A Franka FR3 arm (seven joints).
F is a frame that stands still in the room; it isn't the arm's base.
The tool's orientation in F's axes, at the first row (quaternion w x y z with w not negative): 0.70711, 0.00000, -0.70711, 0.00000
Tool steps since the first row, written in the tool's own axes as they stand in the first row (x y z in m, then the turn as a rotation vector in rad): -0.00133, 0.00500, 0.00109, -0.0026, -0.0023, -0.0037; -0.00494, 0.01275, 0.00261, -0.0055, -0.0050, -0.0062; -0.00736, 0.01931, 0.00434, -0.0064, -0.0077, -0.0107; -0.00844, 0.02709, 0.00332, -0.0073, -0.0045, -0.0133; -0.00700, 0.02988, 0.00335, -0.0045, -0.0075, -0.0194
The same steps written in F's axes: -0.00109, 0.00500, -0.00133, 0.0037, -0.0023, -0.0026; -0.00261, 0.01275, -0.00494, 0.0062, -0.0050, -0.0055; -0.00434, 0.01931, -0.00736, 0.0107, -0.0077, -0.0064; -0.00332, 0.02709, -0.00844, 0.0133, -0.0045, -0.0073; -0.00335, 0.02988, -0.00700, 0.0194, -0.0075, -0.0045
